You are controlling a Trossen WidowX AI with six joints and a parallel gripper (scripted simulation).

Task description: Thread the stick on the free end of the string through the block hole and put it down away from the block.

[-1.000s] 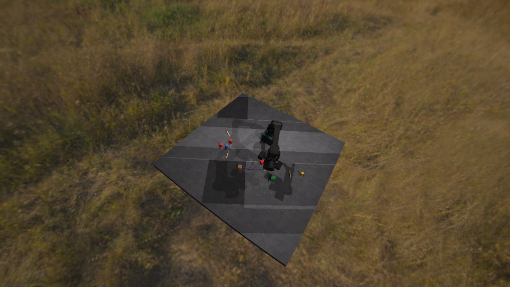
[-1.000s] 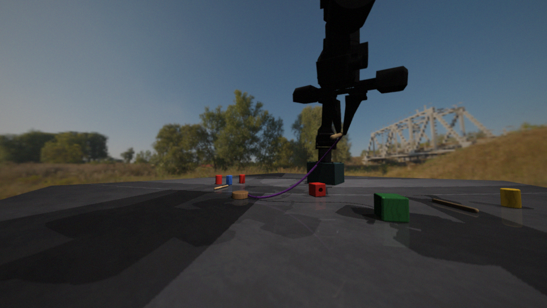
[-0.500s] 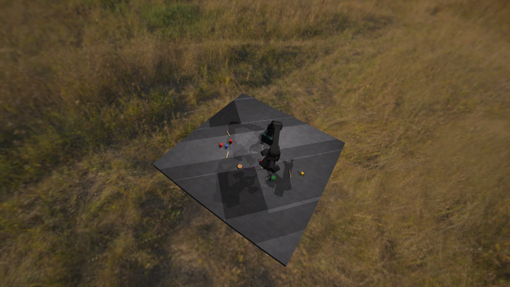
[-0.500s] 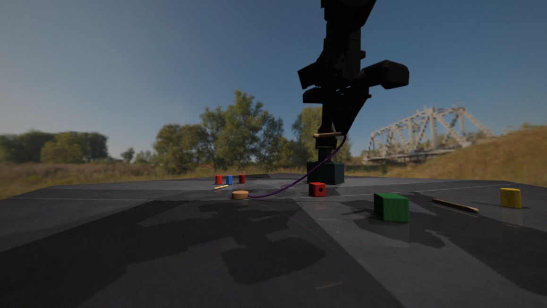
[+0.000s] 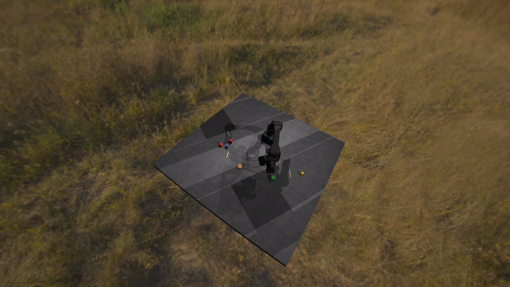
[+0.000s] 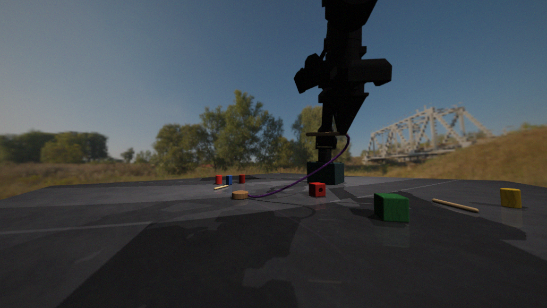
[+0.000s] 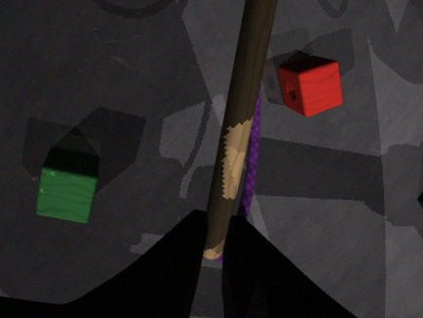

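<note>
Right now the thin wooden stick is 1 cm ahead of my gripper tip and 1 cm to the right of it. From my gripper tip the other things lie so: red block: 8 cm behind, 7 cm to the right, 12 cm below; then loose stick: 10 cm behind, 18 cm to the left, 14 cm below; then green block: 3 cm ahead, 7 cm to the left, 12 cm below.
</note>
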